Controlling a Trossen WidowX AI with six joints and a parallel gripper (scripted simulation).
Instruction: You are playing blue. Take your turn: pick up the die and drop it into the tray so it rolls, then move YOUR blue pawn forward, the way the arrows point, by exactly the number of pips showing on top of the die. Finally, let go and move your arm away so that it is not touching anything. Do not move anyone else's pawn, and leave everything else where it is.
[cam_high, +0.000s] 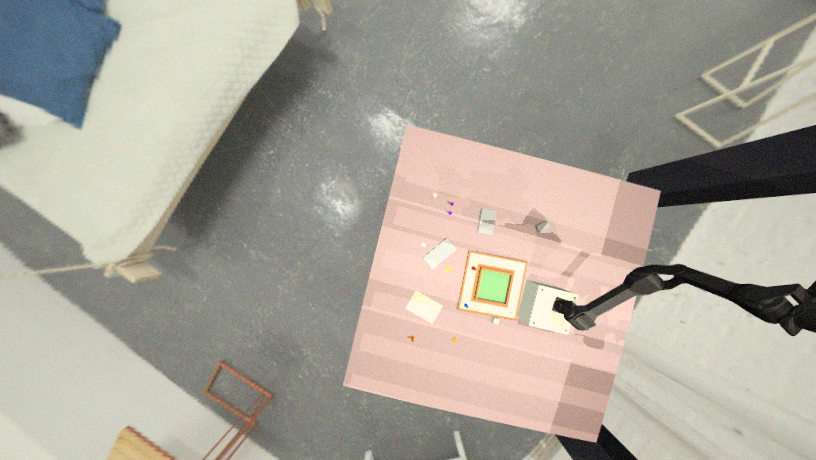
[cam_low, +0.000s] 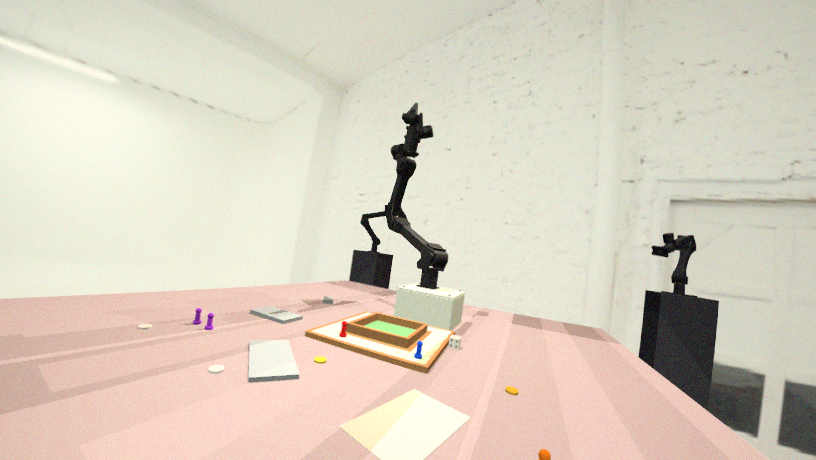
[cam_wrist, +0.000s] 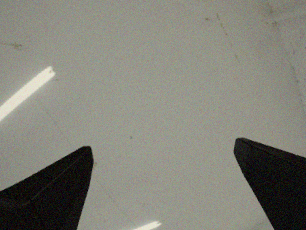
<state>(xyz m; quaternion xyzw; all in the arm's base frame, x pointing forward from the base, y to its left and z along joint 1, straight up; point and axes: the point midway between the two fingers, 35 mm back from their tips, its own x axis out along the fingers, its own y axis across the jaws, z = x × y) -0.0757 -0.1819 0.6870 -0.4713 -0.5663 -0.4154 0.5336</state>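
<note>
My gripper tip is now 28 cm short of the white die, 35 cm to the right of it and 82 cm above it. Round my gripper tip: red pawn (46 cm ahead, 15 cm to the left, 80 cm below); then cream sheet (61 cm ahead, 40 cm to the left, 83 cm below); then blue pawn (43 cm ahead, 32 cm to the left, 80 cm below).
</note>
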